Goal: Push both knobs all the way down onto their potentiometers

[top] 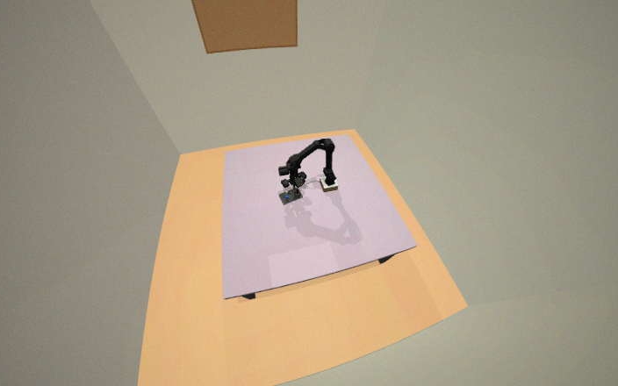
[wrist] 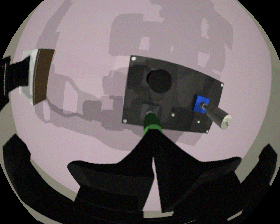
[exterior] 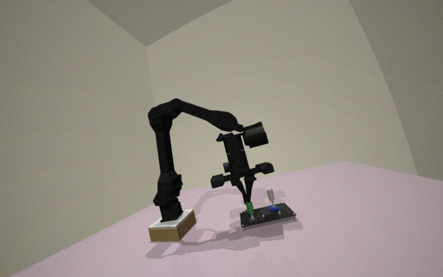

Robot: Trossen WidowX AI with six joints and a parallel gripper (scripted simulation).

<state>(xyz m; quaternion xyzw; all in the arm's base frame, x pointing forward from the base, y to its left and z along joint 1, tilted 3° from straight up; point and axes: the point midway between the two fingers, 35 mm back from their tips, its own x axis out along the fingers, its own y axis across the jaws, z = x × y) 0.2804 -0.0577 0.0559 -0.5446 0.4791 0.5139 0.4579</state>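
My gripper tip is 70 mm short of the white knob and 30 mm to the right of it. Round my gripper tip: green knob 20 mm below.
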